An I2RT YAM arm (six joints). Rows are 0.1 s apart.
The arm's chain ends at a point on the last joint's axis. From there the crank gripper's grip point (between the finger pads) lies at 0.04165 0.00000 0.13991 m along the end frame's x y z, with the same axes.
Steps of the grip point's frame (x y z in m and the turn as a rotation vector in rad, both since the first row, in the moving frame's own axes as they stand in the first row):
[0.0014 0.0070 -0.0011 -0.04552 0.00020 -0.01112]
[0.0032 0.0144 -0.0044 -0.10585 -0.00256 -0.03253]
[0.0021 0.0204 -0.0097 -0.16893 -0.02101 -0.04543]
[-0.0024 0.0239 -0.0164 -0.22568 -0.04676 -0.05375]
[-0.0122 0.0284 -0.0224 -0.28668 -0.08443 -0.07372]
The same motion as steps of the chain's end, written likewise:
[0.0013 0.0011 -0.0010 -0.04552 0.00020 -0.01112]
[0.0033 0.0010 -0.0038 -0.10585 -0.00256 -0.03253]
[0.0045 -0.0014 -0.0087 -0.16893 -0.02101 -0.04543]
[0.0033 -0.0056 -0.0149 -0.22568 -0.04676 -0.05375]
[-0.0018 -0.0090 -0.0201 -0.28668 -0.08443 -0.07372]

